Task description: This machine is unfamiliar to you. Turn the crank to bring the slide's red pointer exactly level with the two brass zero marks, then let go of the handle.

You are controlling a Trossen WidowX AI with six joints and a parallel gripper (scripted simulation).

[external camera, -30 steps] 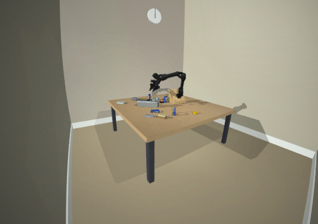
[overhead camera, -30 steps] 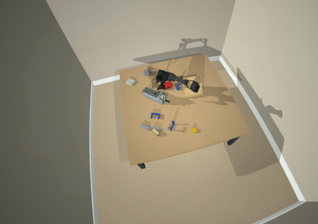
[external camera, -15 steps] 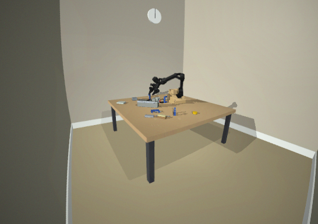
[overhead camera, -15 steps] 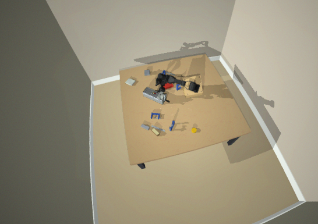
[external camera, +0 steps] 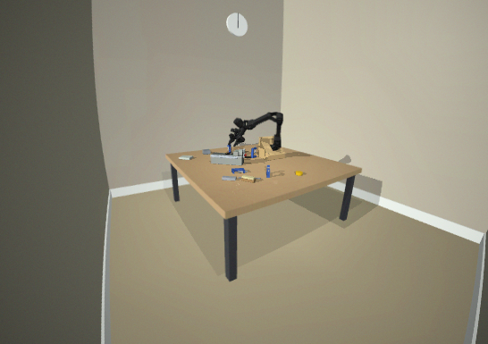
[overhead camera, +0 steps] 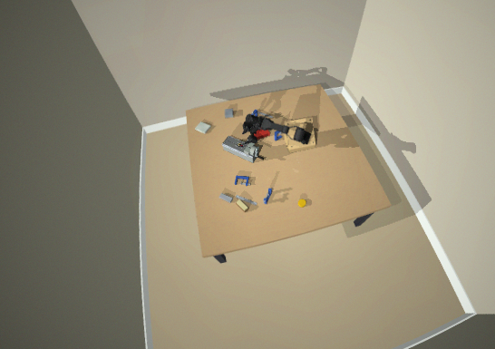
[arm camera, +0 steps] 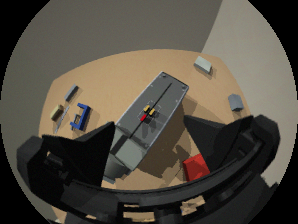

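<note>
Now: gripper tip 90 mm past the dark crank handle, 130 mm to the right of it and 80 mm above it. The rest, counted from my gripper tip: red pointer: 20 mm ahead, 10 mm to the left, 60 mm below; then tan block: 120 mm ahead, 430 mm to the left, 130 mm below; then pale tile: 290 mm ahead, 330 mm to the right, 130 mm below.
</note>
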